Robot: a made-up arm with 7 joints.
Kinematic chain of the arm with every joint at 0, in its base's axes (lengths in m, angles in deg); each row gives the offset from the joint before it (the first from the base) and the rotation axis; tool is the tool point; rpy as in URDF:
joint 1: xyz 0 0 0.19 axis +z
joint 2: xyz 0 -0.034 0.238 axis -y
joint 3: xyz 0 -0.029 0.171 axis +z
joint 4: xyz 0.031 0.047 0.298 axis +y
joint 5: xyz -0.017 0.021 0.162 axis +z
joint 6: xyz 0 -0.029 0.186 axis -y
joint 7: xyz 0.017 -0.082 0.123 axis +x
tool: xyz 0 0 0 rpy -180 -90 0
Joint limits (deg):
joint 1: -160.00..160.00
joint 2: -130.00..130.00
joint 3: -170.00..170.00
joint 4: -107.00..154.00
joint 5: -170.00..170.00
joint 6: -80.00..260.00
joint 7: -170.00..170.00
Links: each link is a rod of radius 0.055 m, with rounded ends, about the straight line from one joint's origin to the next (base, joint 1, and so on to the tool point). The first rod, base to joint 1, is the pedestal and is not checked.
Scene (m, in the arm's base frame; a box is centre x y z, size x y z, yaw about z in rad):
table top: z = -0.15
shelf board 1: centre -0.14 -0.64 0.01 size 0.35 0.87 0.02 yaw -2
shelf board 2: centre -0.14 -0.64 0.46 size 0.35 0.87 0.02 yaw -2
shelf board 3: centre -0.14 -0.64 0.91 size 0.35 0.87 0.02 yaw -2
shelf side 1: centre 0.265 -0.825 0.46 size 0.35 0.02 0.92 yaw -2
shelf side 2: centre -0.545 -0.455 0.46 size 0.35 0.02 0.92 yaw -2
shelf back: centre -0.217 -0.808 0.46 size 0.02 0.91 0.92 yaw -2
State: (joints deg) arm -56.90 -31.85 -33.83 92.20 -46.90 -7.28 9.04
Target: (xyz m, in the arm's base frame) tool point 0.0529 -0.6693 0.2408
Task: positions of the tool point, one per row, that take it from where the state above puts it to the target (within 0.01 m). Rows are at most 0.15 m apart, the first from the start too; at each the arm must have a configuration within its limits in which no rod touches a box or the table.
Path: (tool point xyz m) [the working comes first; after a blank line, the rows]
Joints at the target: -58.85 -62.05 -24.67 102.56 -46.41 -5.80 9.04
Straight joint move there: touches shelf board 2.

1: 0.0914 -0.6290 0.6694
2: 0.1439 -0.5223 0.6706
3: 0.1717 -0.4047 0.6650
4: 0.1982 -0.4362 0.5632
5: 0.2056 -0.4508 0.4544
6: 0.1942 -0.4471 0.3449
7: 0.1648 -0.4248 0.2408
8: 0.1235 -0.5533 0.2312
9: 0.0529 -0.6693 0.2408

